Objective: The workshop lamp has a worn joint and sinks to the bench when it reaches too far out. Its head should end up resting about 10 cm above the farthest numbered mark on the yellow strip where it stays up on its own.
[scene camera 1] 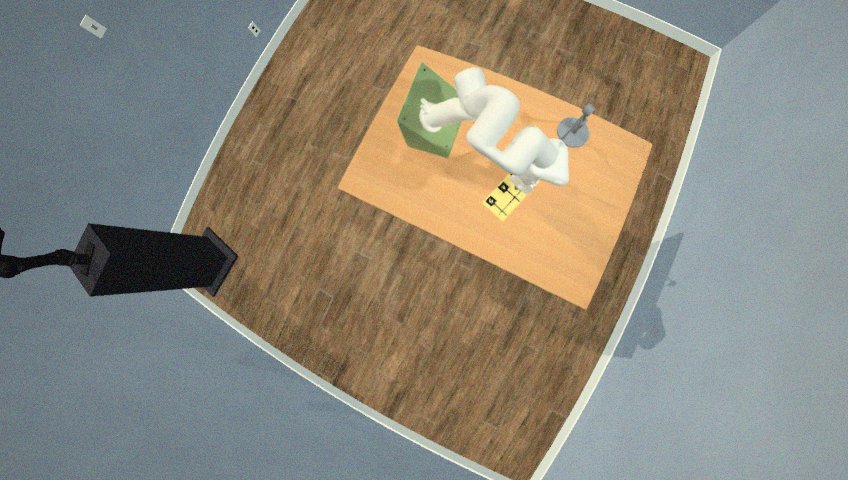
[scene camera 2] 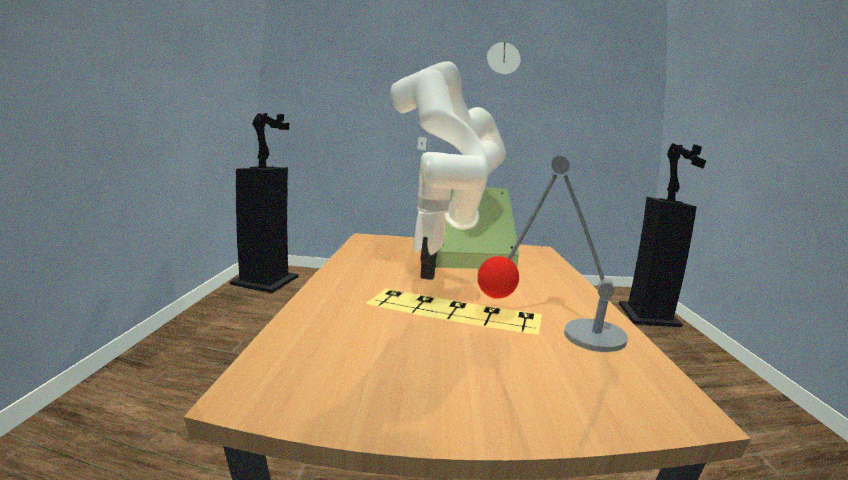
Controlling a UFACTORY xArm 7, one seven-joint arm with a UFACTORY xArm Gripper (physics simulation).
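Where they show: gripper, between the fingertips: (scene camera 1: 517,187) (scene camera 2: 427,278); arm's base, origin of its link: (scene camera 1: 431,117) (scene camera 2: 461,215).
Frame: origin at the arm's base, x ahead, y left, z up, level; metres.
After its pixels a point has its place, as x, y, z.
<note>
The lamp has a round grey base (scene camera 1: 573,132) {0.559, 0.387, -0.140} (scene camera 2: 595,335) {0.582, 0.391, -0.151}, two thin grey arms that meet at a high elbow joint (scene camera 2: 560,164) {0.545, 0.257, 0.220}, and a red ball head (scene camera 2: 498,277) {0.554, 0.144, -0.042}. The head hangs above the yellow strip's right part in scene camera 2; the robot arm hides it in scene camera 1. The yellow strip (scene camera 1: 502,215) {0.499, -0.152, -0.164} (scene camera 2: 474,312) {0.480, 0.097, -0.163} lies flat with several black-labelled marks; its numbers are too small to read surely. My gripper (scene camera 2: 427,277) {0.480, -0.028, -0.087} is shut and empty, pointing down to the left of the red head and apart from it. In scene camera 1 the arm covers the gripper.
The white robot arm (scene camera 1: 496,115) {0.320, -0.089, 0.464} (scene camera 2: 455,172) {0.589, 0.034, 0.181} rises from a green block (scene camera 1: 416,139) {-0.010, -0.109, -0.040} (scene camera 2: 496,237) {0.028, 0.133, -0.061} on the wooden table (scene camera 1: 571,261) {0.886, -0.142, -0.164} (scene camera 2: 416,386) {0.843, 0.027, -0.165}. In scene camera 2, black pedestals (scene camera 2: 261,226) (scene camera 2: 663,255) with small black arms stand beyond the table's sides.
</note>
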